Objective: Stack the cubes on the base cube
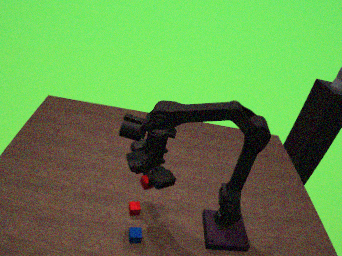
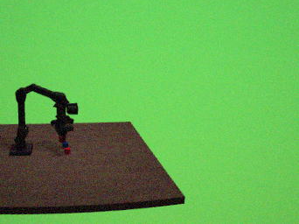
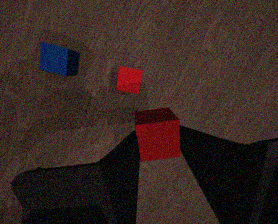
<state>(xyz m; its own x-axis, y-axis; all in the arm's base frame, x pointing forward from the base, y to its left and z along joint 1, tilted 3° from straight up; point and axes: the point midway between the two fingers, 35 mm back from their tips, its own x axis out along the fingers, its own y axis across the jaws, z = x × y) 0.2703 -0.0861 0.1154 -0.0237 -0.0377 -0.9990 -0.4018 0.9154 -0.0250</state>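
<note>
Now: gripper tip 140 mm to the right of the blue base cube, 90 mm above it and 30 mm short of it.
</note>
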